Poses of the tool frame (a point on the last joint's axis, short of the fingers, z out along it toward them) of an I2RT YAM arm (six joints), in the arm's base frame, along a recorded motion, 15 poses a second.
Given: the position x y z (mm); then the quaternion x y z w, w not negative.
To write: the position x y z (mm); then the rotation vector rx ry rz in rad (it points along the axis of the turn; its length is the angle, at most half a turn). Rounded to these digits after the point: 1 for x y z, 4 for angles.
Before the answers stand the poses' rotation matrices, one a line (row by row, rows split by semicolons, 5 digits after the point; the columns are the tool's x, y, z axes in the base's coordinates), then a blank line. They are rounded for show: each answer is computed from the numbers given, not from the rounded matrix.
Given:
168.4 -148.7 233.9 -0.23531 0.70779 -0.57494 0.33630
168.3 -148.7 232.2 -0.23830 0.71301 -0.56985 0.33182
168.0 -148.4 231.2 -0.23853 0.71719 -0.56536 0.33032
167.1 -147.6 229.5 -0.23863 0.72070 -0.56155 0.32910
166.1 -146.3 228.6 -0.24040 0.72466 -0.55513 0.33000
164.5 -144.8 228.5 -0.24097 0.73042 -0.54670 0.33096
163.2 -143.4 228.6 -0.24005 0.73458 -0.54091 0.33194
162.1 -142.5 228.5 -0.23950 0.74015 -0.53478 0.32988
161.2 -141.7 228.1 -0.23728 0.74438 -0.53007 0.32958
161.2 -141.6 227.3 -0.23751 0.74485 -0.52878 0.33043
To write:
-0.66306 0.05360 0.74664; -0.71981 0.22814 -0.65561; -0.20548 -0.97215 -0.11268
-0.66622 0.03835 0.74477; -0.71799 0.23697 -0.65447; -0.20159 -0.97076 -0.13034
-0.66798 0.03136 0.74351; -0.71564 0.24694 -0.65336; -0.20409 -0.96852 -0.14251
-0.66950 0.02565 0.74237; -0.71357 0.25543 -0.65235; -0.20636 -0.96649 -0.15271
-0.66661 0.01797 0.74519; -0.71481 0.26807 -0.64590; -0.21137 -0.96323 -0.16586
-0.66480 0.00985 0.74696; -0.71389 0.28610 -0.63914; -0.22000 -0.95815 -0.18317
-0.66438 0.00643 0.74736; -0.71177 0.29958 -0.63532; -0.22798 -0.95405 -0.19446
-0.66764 -0.00171 0.74449; -0.70736 0.31330 -0.63363; -0.23216 -0.94965 -0.21037
-0.67015 -0.00385 0.74222; -0.70265 0.32545 -0.63274; -0.23912 -0.94555 -0.22081
-0.66881 -0.00437 0.74342; -0.70326 0.32796 -0.63076; -0.24106 -0.94468 -0.22242

168.4 -148.7 233.9 -0.6136 1.8456 -1.4992
168.3 -148.7 232.2 -0.6227 1.8632 -1.4891
168.0 -148.4 231.2 -0.6238 1.8755 -1.4785
167.1 -147.6 229.5 -0.6244 1.8858 -1.4694
166.1 -146.3 228.6 -0.6288 1.8954 -1.4519
164.5 -144.8 228.5 -0.6300 1.9095 -1.4292
163.2 -143.4 228.6 -0.6273 1.9195 -1.4134
162.1 -142.5 228.5 -0.6265 1.9360 -1.3988
161.2 -141.7 228.1 -0.6207 1.9473 -1.3867
161.2 -141.6 227.3 -0.6211 1.9477 -1.3827

